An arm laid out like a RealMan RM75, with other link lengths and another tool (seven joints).
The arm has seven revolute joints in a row. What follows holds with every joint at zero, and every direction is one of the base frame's.
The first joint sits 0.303 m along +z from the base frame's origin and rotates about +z.
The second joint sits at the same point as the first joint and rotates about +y.
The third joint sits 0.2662 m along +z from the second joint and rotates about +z.
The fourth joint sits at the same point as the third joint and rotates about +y.
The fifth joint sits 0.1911 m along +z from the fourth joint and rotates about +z.
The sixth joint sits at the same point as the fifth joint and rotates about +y.
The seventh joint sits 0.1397 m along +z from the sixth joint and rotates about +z.
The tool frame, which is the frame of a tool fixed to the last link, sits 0.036 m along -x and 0.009 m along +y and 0.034 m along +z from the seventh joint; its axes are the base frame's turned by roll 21.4, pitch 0 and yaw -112.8 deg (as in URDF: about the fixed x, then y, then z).
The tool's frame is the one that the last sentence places.
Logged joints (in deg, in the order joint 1, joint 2, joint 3, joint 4, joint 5, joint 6, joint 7), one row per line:
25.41, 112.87, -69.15, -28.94, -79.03, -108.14, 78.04
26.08, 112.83, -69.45, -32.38, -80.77, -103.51, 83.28
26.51, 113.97, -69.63, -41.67, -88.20, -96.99, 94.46
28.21, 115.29, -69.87, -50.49, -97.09, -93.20, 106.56
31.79, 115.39, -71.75, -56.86, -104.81, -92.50, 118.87
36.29, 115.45, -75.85, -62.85, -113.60, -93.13, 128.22
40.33, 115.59, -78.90, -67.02, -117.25, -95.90, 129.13
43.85, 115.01, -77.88, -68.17, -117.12, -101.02, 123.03
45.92, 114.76, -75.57, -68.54, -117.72, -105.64, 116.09
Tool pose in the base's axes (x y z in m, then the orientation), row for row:
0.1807, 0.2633, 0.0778, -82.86, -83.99, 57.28
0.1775, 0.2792, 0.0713, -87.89, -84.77, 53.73
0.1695, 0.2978, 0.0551, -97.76, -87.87, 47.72
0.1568, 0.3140, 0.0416, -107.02, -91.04, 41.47
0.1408, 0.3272, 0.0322, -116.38, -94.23, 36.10
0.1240, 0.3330, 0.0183, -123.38, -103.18, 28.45
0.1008, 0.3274, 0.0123, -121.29, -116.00, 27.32
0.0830, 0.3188, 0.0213, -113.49, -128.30, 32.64
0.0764, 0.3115, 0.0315, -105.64, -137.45, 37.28
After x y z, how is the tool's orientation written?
As a rotation vector, in degrees.
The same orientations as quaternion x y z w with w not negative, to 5 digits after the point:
-0.57525, -0.58309, 0.39766, 0.41348
-0.60510, -0.58362, 0.36992, 0.39549
-0.65659, -0.59016, 0.32050, 0.34333
-0.69953, -0.59507, 0.27106, 0.28822
-0.73623, -0.59611, 0.22837, 0.22465
-0.74741, -0.62504, 0.17234, 0.14492
-0.71061, -0.67962, 0.16006, 0.08681
-0.65006, -0.73489, 0.18696, 0.04908
-0.59560, -0.77494, 0.21018, 0.02339

